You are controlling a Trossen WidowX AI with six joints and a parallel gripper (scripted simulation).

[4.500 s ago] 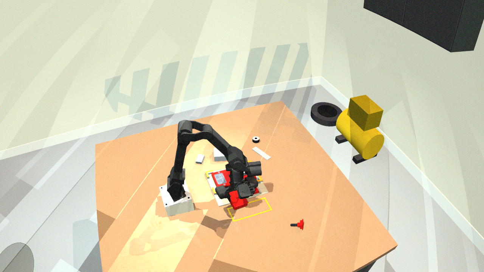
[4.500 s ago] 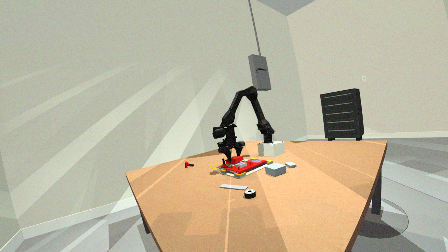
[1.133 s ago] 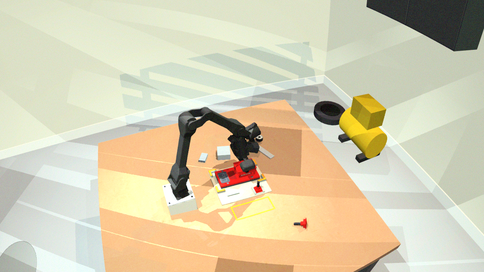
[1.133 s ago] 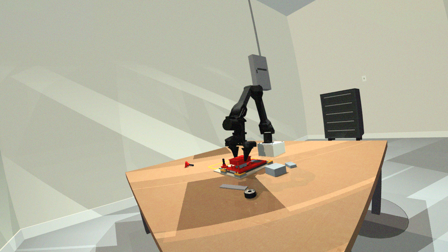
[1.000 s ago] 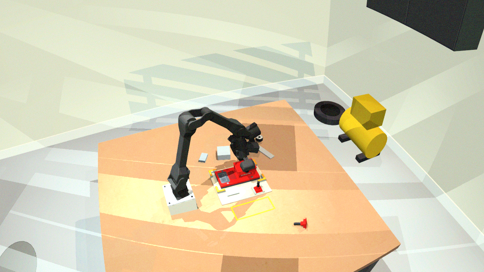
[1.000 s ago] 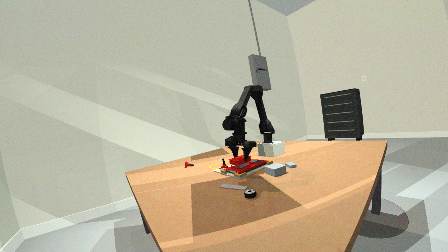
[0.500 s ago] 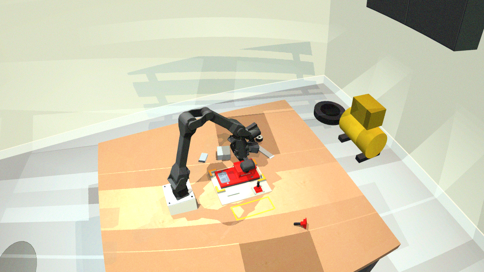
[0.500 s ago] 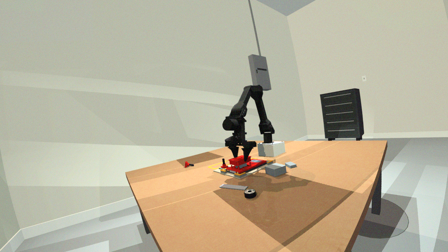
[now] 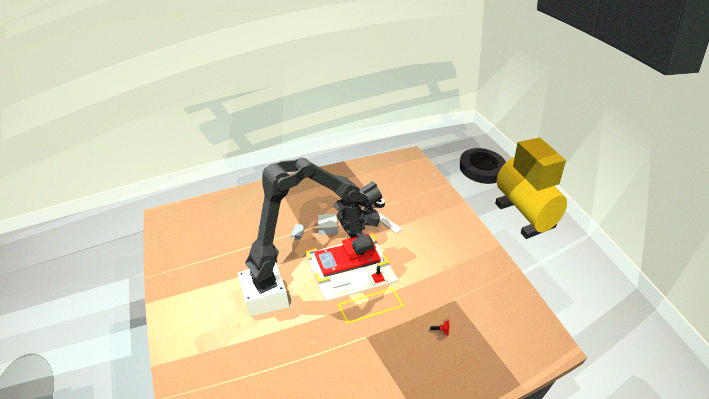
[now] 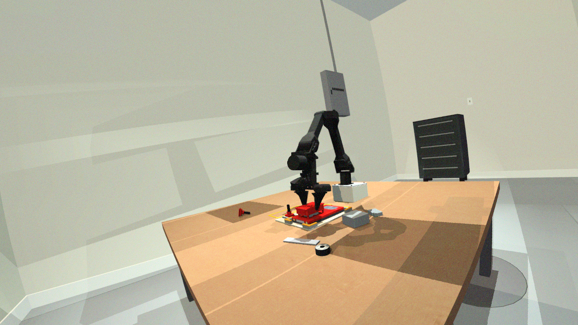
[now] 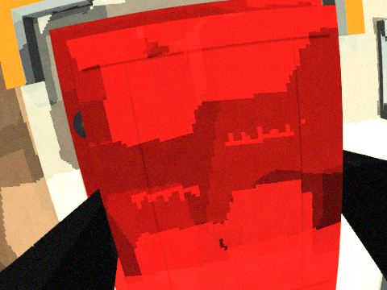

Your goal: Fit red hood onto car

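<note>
Now: gripper tip 1 cm below the red hood. Also, from my gripper tip: grey flat bar 18 cm ahead, 9 cm to the left, 5 cm below; white jig 4 cm behind, 1 cm to the right, 4 cm below; grey engine block 1 cm to the left, 3 cm below.
</note>
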